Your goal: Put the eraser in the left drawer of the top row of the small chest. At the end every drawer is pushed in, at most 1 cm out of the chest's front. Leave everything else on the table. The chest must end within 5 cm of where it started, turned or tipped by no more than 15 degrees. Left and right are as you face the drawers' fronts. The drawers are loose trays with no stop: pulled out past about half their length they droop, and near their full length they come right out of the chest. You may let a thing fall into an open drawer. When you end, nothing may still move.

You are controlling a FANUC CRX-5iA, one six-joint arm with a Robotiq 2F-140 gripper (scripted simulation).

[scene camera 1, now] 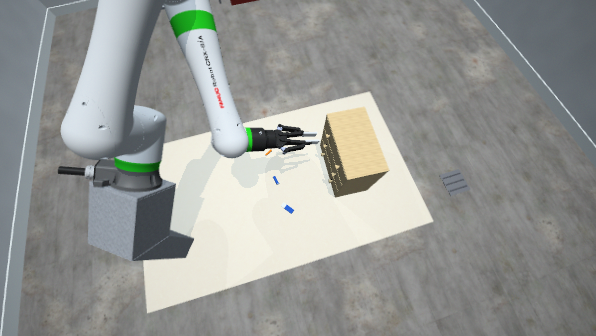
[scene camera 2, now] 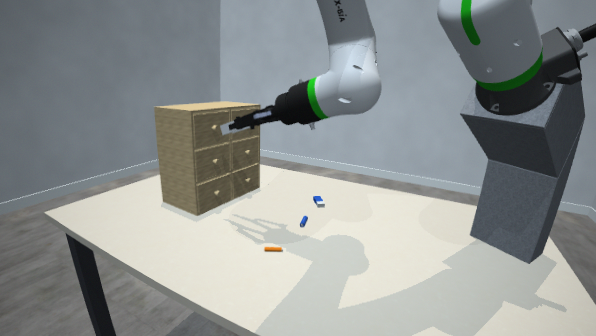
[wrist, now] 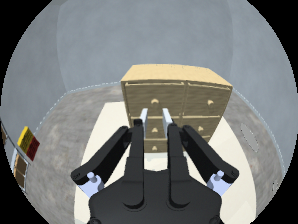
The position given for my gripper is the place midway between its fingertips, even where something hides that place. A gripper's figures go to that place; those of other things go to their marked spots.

My gripper [scene camera 2: 227,129] is 0.82 m from the lens. A drawer [scene camera 2: 206,126]: 0.84 m from the lens. A wooden chest [scene camera 2: 174,126] is 0.87 m from the lens. A drawer [scene camera 2: 220,186] is 0.92 m from the lens.
